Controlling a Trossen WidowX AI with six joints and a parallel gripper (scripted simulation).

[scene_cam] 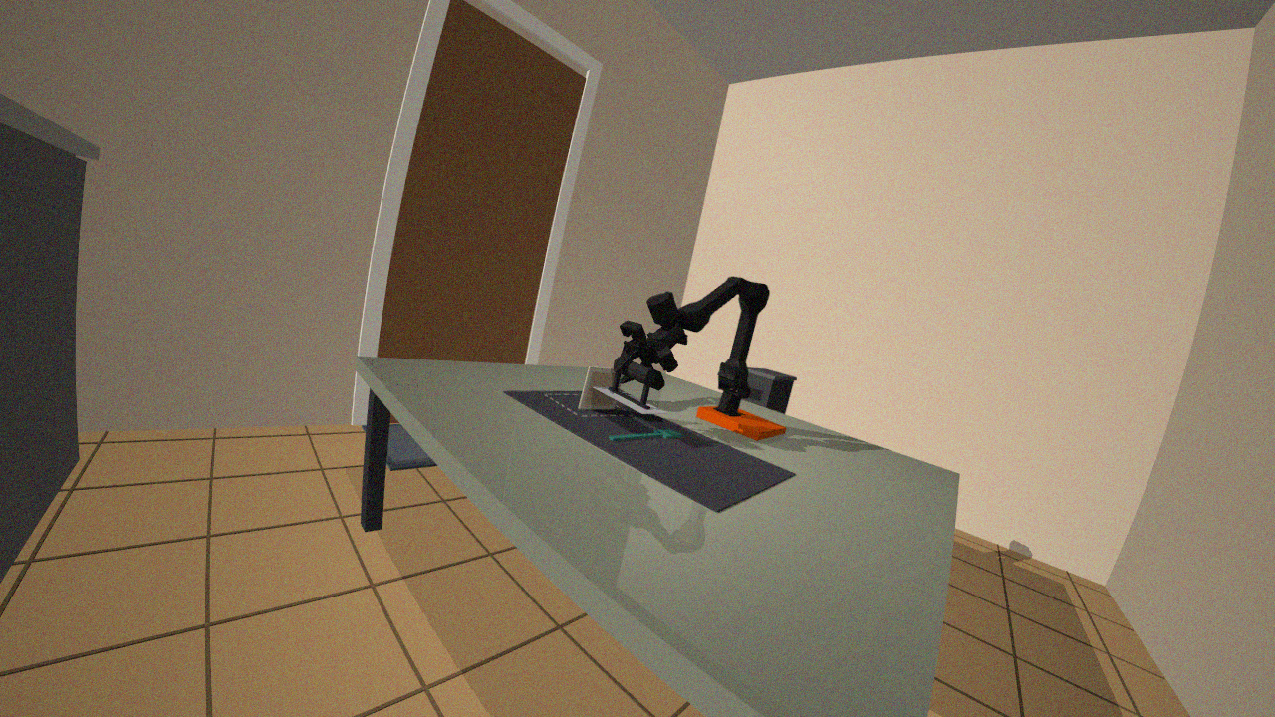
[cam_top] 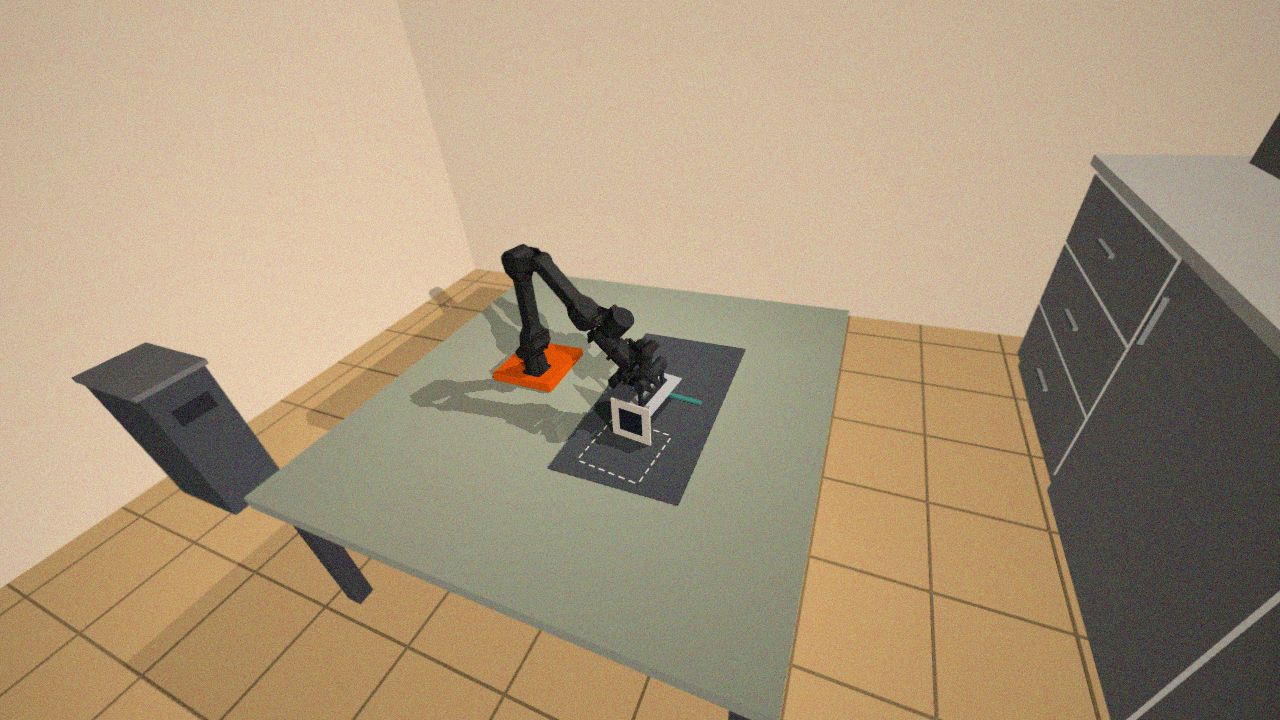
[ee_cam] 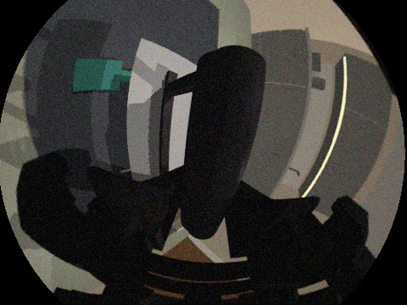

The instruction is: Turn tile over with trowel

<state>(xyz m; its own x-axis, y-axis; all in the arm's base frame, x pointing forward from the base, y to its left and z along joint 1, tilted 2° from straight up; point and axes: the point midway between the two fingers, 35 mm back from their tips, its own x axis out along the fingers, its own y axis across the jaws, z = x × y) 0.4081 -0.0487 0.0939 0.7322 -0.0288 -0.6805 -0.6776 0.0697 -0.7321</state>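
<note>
The tile is 3 cm behind my gripper tip, 8 cm to the right of it and 5 cm below it. The rest, counted from my gripper tip: dark mat 3 cm behind, 7 cm to the left, 13 cm below; teal trowel 4 cm behind, 11 cm to the left, 11 cm below.
</note>
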